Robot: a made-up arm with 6 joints. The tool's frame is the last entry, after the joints.
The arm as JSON. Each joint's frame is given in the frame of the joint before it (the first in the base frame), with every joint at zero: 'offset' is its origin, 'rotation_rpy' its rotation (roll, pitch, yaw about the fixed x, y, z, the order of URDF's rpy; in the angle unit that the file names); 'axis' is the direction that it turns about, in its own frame. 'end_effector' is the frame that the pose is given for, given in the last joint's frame.
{
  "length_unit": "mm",
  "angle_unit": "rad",
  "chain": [
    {
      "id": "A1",
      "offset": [
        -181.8,
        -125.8,
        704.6
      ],
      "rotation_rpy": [
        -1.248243,
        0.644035,
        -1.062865
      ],
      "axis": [
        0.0,
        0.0,
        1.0
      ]
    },
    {
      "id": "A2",
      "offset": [
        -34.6,
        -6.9,
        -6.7
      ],
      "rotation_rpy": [
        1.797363,
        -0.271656,
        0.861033
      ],
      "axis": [
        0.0,
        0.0,
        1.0
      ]
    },
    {
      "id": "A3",
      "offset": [
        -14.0,
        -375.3,
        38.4
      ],
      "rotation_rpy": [
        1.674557,
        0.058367,
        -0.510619
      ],
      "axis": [
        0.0,
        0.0,
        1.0
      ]
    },
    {
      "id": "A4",
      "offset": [
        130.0,
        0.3,
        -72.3
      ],
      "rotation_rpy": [
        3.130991,
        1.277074,
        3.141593
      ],
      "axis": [
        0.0,
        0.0,
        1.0
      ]
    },
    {
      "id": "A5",
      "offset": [
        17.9,
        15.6,
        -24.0
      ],
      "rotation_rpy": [
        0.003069,
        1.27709,
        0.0
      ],
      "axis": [
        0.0,
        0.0,
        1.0
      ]
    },
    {
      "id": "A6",
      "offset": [
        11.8,
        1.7,
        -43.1
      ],
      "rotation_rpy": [
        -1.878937,
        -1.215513,
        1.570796
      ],
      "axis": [
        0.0,
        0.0,
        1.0
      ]
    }
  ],
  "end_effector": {
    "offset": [
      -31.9,
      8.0,
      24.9
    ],
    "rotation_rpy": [
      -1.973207,
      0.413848,
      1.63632
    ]
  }
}
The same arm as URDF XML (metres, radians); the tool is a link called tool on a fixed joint. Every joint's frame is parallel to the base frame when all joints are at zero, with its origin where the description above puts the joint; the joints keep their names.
<robot name="arm">
  <joint name="A1" type="continuous">
    <parent link="base"/>
    <child link="link1"/>
    <origin xyz="-0.1818 -0.1258 0.7046" rpy="0 0 0"/>
    <axis xyz="0.921263 0.294988 0.25349"/>
  </joint>
  <joint name="A2" type="continuous">
    <parent link="link1"/>
    <child link="link2"/>
    <origin xyz="-0.0196 0.0177 0.0243" rpy="0 0 0"/>
    <axis xyz="0.103399 -0.991786 -0.075299"/>
  </joint>
  <joint name="A3" type="continuous">
    <parent link="link2"/>
    <child link="link3"/>
    <origin xyz="-0.3275 -0.0593 -0.1782" rpy="0 0 0"/>
    <axis xyz="-1 0 0"/>
  </joint>
  <joint name="A4" type="continuous">
    <parent link="link3"/>
    <child link="link4"/>
    <origin xyz="0.0723 0.0171 -0.1289" rpy="0 0 0"/>
    <axis xyz="0.2895 0.1178 -0.949901"/>
  </joint>
  <joint name="A5" type="continuous">
    <parent link="link4"/>
    <child link="link5"/>
    <origin xyz="0.0101 -0.019 0.026" rpy="0 0 0"/>
    <axis xyz="1 0 0"/>
  </joint>
  <joint name="A6" type="continuous">
    <parent link="link5"/>
    <child link="link6"/>
    <origin xyz="-0.0431 -0.0031 0.0115" rpy="0 0 0"/>
    <axis xyz="-0.1055 -0.164 -0.980803"/>
  </joint>
  <joint name="tool_fixed" type="fixed">
    <parent link="link6"/>
    <child link="tool"/>
    <origin xyz="-0.0352 -0.0005 -0.0215" rpy="1.1311 -0.6074 -1.9666"/>
  </joint>
  <link name="base"/>
  <link name="link1"/>
  <link name="link2"/>
  <link name="link3"/>
  <link name="link4"/>
  <link name="link5"/>
  <link name="link6"/>
  <link name="tool"/>
</robot>

